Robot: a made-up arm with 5 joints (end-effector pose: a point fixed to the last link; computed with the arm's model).
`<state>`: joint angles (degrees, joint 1 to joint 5).
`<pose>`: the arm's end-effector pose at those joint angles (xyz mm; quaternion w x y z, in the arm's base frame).
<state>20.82 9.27 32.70 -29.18 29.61</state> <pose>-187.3 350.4 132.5 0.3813 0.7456 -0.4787 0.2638</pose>
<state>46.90 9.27 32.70 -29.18 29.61</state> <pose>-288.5 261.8 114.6 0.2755 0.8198 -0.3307 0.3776</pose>
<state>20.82 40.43 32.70 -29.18 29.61</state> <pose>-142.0 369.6 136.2 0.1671 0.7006 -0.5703 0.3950</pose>
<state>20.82 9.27 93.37 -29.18 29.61</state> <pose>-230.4 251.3 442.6 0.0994 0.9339 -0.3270 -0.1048</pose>
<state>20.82 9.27 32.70 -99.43 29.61</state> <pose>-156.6 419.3 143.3 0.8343 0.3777 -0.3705 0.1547</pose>
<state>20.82 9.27 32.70 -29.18 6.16</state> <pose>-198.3 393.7 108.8 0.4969 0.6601 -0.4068 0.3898</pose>
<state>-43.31 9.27 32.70 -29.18 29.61</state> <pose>130.8 336.8 109.0 0.5487 0.4118 -0.7250 -0.0603</pose>
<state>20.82 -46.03 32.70 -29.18 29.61</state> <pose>-249.7 327.8 186.1 0.6835 0.6909 -0.2355 -0.0099</pose>
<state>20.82 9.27 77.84 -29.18 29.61</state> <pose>-238.1 303.4 372.3 0.1775 0.9092 -0.3765 -0.0091</pose>
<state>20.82 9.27 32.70 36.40 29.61</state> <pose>-167.4 321.5 70.0 0.1713 -0.8452 0.4223 -0.2792</pose>
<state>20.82 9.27 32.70 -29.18 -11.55</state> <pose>-206.8 417.8 80.2 0.5707 0.5770 -0.3411 0.4745</pose>
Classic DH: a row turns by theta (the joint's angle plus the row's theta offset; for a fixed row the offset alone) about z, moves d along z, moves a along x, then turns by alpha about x. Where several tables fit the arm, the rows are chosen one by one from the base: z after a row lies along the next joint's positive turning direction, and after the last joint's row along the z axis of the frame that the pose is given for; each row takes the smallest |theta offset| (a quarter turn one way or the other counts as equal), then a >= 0, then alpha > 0; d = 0 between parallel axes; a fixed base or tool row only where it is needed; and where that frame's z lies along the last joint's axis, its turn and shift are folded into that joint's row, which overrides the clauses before.
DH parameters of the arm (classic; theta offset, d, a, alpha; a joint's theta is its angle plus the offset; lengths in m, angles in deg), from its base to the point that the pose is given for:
base (fixed): 12.87 0.4296 -0.0207 15.68
joint 1: -10.35 -0.1923 -0.0075 71
joint 2: -85.77 -0.034 0.0048 -96.53
joint 3: -48.71 0.2726 0.0351 55.33
joint 4: -10.72 -0.4485 0.1013 -50.69
joint 5: 50.76 -0.039 -0.0765 91.38
tool (fixed): 168.79 -0.0983 0 0

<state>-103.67 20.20 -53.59 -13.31 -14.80</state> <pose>-264.2 11.6 -86.4 0.9575 -0.2033 0.1117 -0.1714</pose>
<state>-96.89 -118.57 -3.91 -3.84 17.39</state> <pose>261.9 246.6 350.1 0.2815 0.4579 -0.1427 -0.8311</pose>
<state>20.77 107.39 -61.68 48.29 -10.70</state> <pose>315.1 61.6 395.9 0.0069 0.3782 0.5606 -0.7367</pose>
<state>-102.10 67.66 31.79 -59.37 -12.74</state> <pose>301.8 -65.4 -32.9 0.8336 -0.2483 -0.4529 -0.1956</pose>
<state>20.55 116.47 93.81 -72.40 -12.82</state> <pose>-362.5 269.1 47.2 0.0353 0.4542 -0.4744 0.7533</pose>
